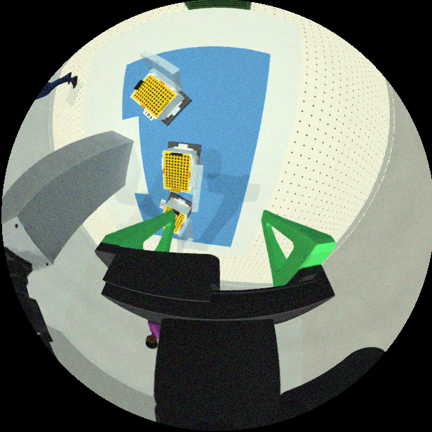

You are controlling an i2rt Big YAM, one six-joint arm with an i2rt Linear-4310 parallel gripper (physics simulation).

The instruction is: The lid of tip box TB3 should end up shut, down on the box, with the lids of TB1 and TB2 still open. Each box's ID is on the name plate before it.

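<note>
My gripper (218,214) is open and empty, high above the table. A tip box with a yellow rack (154,96) sits at the upper left of the mat; its clear lid (164,67) stands open, and its name plate (149,115) is too small to read surely. A second tip box (177,171) sits mid-mat, with its clear lid (197,188) open on the right; its name plate does not show. A third tip box (179,205) is partly hidden by the left fingertip; its clear lid (185,237) is open, and its small plate (162,204) is not surely readable.
The boxes stand on a blue mat (230,100) on a pale table with a dotted surround (340,115). A large grey arm-like body (85,185) fills the left side. A dark green object (218,5) is at the top edge. Parts of two human figures (62,82) (154,332) show.
</note>
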